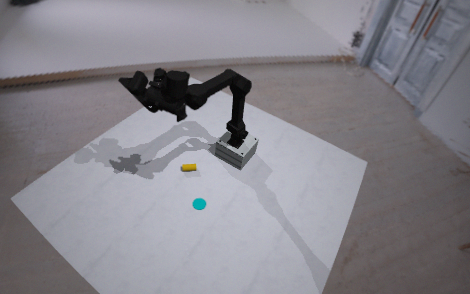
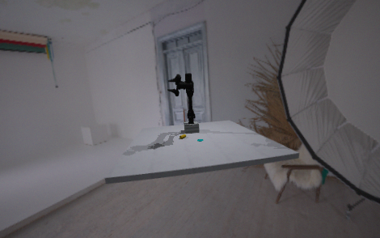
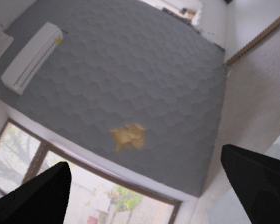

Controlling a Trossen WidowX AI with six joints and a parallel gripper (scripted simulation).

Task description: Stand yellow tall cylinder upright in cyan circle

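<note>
Now: gripper tip 19 cm past the yellow tall cylinder, 11 cm to the right of it and 52 cm above it. Also, from my gripper tip: cyan circle 6 cm behind, 26 cm to the left, 53 cm below.
</note>
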